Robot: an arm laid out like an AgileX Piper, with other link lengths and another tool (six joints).
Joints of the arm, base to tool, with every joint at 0 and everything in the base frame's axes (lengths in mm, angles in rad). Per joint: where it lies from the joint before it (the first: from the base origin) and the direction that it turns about. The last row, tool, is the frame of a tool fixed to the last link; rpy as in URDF.
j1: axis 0 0 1 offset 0 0 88.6
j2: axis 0 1 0 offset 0 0 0
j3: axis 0 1 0 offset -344.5 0 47.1
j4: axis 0.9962 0 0.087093 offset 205.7 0 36.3
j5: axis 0 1 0 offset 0 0 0
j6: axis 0.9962 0 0.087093 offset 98.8 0 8.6
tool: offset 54.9 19 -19.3 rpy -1.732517 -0.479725 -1.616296
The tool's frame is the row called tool.
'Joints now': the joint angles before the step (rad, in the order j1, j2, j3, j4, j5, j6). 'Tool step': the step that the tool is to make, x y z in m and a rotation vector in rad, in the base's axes. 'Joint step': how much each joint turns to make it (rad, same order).
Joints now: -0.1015 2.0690 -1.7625 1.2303 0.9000 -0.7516
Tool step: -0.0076 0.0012 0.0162 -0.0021 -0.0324 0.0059
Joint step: 0.0000 -0.0344 -0.0004 -0.0002 0.0064 0.0002
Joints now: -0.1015 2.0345 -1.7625 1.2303 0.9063 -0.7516
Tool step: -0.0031 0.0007 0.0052 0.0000 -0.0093 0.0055
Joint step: 0.0000 -0.0112 -0.0002 -0.0001 0.0060 0.0001
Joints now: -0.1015 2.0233 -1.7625 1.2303 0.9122 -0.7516
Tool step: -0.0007 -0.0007 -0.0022 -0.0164 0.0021 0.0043
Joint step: 0.0000 -0.0001 0.0004 -0.0168 0.0014 -0.0004
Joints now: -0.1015 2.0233 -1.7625 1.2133 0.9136 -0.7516
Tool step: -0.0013 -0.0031 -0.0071 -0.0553 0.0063 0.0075
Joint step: 0.0000 0.0001 -0.0004 -0.0575 -0.0017 0.0022
